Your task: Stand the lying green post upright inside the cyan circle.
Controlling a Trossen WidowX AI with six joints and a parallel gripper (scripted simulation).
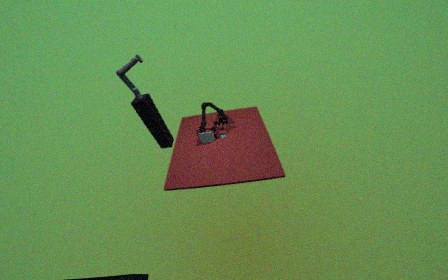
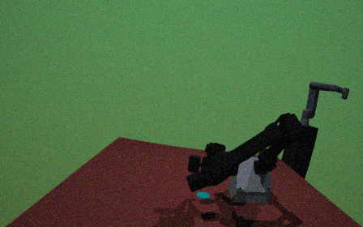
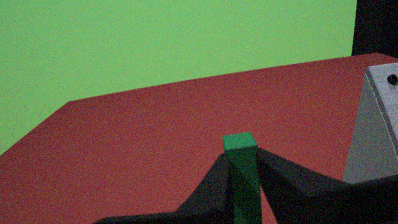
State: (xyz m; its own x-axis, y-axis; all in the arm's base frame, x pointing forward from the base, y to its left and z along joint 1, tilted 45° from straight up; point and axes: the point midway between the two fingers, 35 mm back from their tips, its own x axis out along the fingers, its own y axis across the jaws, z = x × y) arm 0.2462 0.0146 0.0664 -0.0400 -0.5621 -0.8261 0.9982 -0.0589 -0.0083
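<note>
The cyan circle is 16 cm below my gripper tip. The rest, counted from my gripper tip: green post (2 cm below).
</note>
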